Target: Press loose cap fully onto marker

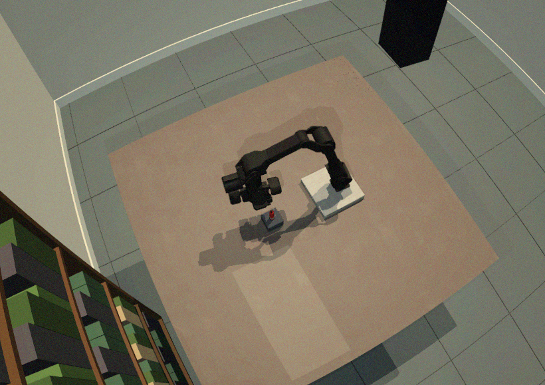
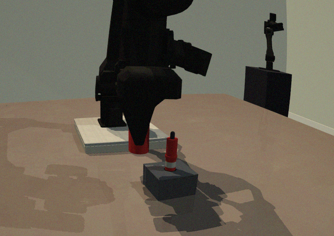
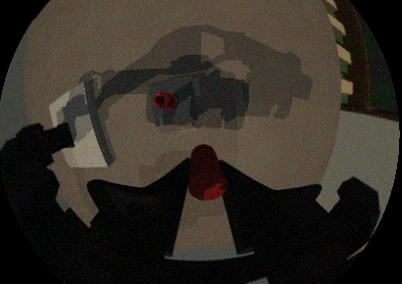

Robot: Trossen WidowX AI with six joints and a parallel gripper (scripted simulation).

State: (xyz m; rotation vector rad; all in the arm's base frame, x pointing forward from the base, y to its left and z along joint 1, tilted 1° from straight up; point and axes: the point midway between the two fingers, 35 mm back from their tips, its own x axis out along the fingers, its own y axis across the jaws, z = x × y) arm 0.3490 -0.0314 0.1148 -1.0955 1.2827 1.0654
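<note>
Now: the dark grey holder block 8 cm below my gripper tip, 6 cm to the left of it and 4 cm behind it. From my gripper tip the other things lie so: red cap 1 cm above.
</note>
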